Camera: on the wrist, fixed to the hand. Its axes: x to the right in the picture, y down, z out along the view.
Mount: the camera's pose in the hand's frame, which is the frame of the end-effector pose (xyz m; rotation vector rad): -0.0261 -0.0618 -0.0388 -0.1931 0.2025 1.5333
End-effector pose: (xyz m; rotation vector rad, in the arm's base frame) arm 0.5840 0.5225 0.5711 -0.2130 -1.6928 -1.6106
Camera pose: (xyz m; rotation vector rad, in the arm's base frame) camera 0.5806 0.4858 0.5029 -1.0758 -0.7056 -0.5387
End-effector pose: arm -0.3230 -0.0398 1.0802 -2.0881 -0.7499 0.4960
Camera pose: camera -0.3403 -0.0509 1.1549 -2.5008 1.1251 0.9643
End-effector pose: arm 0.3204 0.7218 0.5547 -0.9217 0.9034 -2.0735
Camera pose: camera 0.2841 0.7869 0.5757 0.0683 1.3047 -0.7319
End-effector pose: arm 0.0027 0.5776 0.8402 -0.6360 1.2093 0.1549
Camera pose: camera -0.0116 0.5120 0.8790 0.2583 1.6622 1.5186
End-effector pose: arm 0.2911 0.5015 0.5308 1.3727 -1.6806 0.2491
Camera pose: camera 0.3628 0.5222 0.5098 -0.3201 -2.1521 0.9806
